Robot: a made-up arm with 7 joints. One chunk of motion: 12 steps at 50 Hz.
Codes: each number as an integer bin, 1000 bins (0 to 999) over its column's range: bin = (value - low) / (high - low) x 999, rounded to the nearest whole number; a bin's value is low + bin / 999 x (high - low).
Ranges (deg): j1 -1..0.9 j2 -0.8..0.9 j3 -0.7..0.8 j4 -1.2..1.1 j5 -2..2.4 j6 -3.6..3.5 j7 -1.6..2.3
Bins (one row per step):
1: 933 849 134 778 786 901 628
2: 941 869 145 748 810 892 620
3: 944 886 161 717 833 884 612
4: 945 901 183 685 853 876 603
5: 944 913 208 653 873 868 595
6: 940 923 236 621 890 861 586
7: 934 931 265 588 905 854 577
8: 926 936 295 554 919 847 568
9: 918 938 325 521 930 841 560
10: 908 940 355 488 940 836 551
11: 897 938 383 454 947 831 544
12: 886 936 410 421 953 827 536
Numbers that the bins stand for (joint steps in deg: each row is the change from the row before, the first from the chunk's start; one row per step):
1: 0.774 0.645 -0.499 0.591 1.462 2.804 0.852
2: 0.790 0.679 -0.482 0.522 1.568 2.740 0.820
3: 0.795 0.708 -0.458 0.451 1.669 2.683 0.789
4: 0.797 0.733 -0.425 0.377 1.757 2.626 0.754
5: 0.795 0.754 -0.388 0.303 1.845 2.569 0.723
6: 0.788 0.771 -0.346 0.230 1.920 2.519 0.688
7: 0.776 0.784 -0.302 0.154 1.986 2.469 0.653
8: 0.761 0.793 -0.257 0.075 2.048 2.420 0.617
9: 0.746 0.796 -0.212 -0.001 2.096 2.377 0.586
10: 0.727 0.800 -0.167 -0.076 2.140 2.342 0.551
11: 0.706 0.796 -0.125 -0.155 2.171 2.306 0.524
12: 0.685 0.793 -0.084 -0.231 2.197 2.278 0.492

